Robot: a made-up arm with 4 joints.
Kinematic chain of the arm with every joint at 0, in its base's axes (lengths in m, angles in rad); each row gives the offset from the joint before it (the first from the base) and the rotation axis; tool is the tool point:
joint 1: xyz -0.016 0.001 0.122 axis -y
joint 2: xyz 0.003 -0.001 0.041 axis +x
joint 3: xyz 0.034 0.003 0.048 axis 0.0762 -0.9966 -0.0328
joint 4: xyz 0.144 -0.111 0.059 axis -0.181 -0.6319 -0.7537
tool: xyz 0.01 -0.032 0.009
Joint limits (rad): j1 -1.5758..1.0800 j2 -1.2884..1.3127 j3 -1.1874..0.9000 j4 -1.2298..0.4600
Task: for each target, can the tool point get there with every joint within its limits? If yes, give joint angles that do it. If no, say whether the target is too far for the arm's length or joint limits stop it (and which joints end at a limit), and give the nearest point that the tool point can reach.
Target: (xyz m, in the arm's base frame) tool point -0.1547 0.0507 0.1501
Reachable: no: joint limits stop it (at a limit: joint 1, joint 3, joint 4) | nearest point -0.2089 0.1149 0.3028 | short by 0.174 m
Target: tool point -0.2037 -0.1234 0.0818
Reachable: no: joint limits stop it (at a limit: joint 1, joint 3, joint 4) | nearest point -0.1054 -0.0700 -0.0310 | short by 0.159 m
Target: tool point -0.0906 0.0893 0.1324
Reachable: no: joint limits stop it (at a limit: joint 1, joint 2, joint 3, joint 4) | nearest point -0.1114 0.0576 -0.0310 | short by 0.168 m
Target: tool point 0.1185 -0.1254 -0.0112
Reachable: yes | joints -0.6980 0.0336 -0.9631 -0.6719
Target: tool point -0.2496 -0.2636 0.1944
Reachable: no: too far | nearest point -0.1492 -0.1941 0.2709 | short by 0.144 m
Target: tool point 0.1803 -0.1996 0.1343
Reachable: yes | joints -0.3698 0.6395 0.3223 -0.6316
